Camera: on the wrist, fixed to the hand. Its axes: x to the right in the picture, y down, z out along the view.
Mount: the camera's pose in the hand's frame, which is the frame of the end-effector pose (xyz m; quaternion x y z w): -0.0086 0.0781 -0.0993 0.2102 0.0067 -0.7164 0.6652
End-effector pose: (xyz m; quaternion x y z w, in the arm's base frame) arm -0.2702 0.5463 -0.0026 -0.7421 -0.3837 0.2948 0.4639
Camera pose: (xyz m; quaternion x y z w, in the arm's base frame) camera -0.1729 0.4717 -0.0340 -0.1232 -0.7218 -0.0606 0.6783
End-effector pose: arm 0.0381 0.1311 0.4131 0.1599 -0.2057 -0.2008 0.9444
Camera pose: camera 0.1004 0.2245 0.3545 0.4536 -0.0582 -0.7658 0.4521
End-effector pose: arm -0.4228 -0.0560 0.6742 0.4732 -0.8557 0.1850 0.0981
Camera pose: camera -0.4850 0.0291 0.7444 0.9472 -0.1907 0.2358 0.1041
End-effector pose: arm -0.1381 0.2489 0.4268 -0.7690 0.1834 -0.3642 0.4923
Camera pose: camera -0.2114 0.1575 0.3788 -0.5370 -0.5022 -0.6387 0.2270
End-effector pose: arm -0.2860 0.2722 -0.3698 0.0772 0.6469 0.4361 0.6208
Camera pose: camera -0.4051 0.2676 -0.3269 -0.2845 0.5815 -0.2901 0.7048
